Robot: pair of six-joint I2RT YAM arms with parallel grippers.
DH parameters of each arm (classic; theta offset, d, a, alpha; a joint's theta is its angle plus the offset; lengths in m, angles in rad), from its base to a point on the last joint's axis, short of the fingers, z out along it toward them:
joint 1: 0 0.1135 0.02 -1.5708
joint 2: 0 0 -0.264 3.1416
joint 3: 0.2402 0 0.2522 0
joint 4: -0.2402 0 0.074 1.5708
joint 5: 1.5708 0 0 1.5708
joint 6: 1.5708 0.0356 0 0
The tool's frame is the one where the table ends.
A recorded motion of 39 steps. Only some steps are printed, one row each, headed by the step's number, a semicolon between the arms.
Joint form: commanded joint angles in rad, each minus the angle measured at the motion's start. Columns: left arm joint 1, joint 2, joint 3, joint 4, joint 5, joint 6; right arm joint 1, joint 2, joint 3, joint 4, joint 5, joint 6.
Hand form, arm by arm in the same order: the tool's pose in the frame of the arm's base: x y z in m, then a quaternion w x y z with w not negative. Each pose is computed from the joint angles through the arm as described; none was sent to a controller.
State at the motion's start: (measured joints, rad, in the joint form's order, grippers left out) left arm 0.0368 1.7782 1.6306 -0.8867 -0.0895 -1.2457; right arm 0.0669 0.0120 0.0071 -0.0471 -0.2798 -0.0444
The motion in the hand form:
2: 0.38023 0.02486 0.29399 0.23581 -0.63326 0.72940 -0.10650; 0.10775 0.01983 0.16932 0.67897 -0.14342 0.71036 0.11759
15: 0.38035 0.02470 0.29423 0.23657 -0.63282 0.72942 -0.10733; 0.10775 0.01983 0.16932 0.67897 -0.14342 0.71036 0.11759
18: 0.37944 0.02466 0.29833 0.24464 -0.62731 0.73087 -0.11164; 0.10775 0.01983 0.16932 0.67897 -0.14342 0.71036 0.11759
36: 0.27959 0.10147 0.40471 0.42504 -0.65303 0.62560 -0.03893; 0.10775 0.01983 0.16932 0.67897 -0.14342 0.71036 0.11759
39: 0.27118 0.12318 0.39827 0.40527 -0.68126 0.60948 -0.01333; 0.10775 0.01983 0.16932 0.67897 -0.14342 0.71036 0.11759
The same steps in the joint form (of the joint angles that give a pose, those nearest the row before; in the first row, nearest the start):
2: 0.0176 0.0061 -0.0156 -0.0034 -0.0278 -0.0992; 0.0260 -0.0053 -0.0015 -0.0041 0.0023 0.0023
15: 0.0172 0.0057 -0.0156 -0.0015 -0.0275 -0.0988; 0.0260 -0.0053 -0.0015 -0.0041 0.0023 0.0023
18: 0.0172 -0.0042 -0.0156 0.0080 -0.0275 -0.0870; 0.0260 -0.0053 -0.0015 -0.0041 0.0023 0.0023
36: 0.2750 -0.3369 -0.0156 -0.0172 -0.2186 0.0824; 0.0260 -0.0053 -0.0015 -0.0041 0.0023 0.0023
39: 0.3536 -0.3258 -0.0168 -0.0553 -0.2159 0.0824; 0.0260 -0.0053 -0.0015 -0.0041 0.0023 0.0023

